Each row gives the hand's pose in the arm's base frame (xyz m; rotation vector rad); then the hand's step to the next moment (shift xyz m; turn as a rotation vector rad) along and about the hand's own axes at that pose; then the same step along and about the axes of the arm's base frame.
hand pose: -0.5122 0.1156 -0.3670 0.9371 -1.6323 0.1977
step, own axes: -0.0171 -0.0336 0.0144 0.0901 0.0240 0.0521
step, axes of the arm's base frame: 0.0113 -0.0228 -0.0313 -0.0544 -0.0565 0.0726
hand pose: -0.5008 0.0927 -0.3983 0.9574 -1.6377 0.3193
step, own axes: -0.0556 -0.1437 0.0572 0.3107 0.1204 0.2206
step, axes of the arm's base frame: 0.0657 -0.1050 -0.1080 -0.2429 -0.1979 0.2480
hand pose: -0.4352 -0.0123 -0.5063 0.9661 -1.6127 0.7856
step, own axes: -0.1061 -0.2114 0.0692 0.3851 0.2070 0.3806
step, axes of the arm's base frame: 0.1704 -0.1356 -0.1153 -0.3998 -0.3116 0.2812
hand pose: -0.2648 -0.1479 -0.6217 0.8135 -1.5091 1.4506
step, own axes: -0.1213 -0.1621 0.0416 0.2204 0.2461 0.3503
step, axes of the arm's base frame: 0.1898 -0.0719 -0.0391 -0.3628 -0.2954 0.1140
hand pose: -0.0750 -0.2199 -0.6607 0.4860 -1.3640 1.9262
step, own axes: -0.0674 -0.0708 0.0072 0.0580 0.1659 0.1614
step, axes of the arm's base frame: 0.0966 -0.0161 0.0045 -0.1763 -0.1604 -0.0105
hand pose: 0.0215 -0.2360 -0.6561 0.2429 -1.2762 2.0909
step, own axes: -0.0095 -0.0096 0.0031 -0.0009 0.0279 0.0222
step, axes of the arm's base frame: 0.0127 -0.0040 0.0040 -0.0207 -0.0275 -0.0093
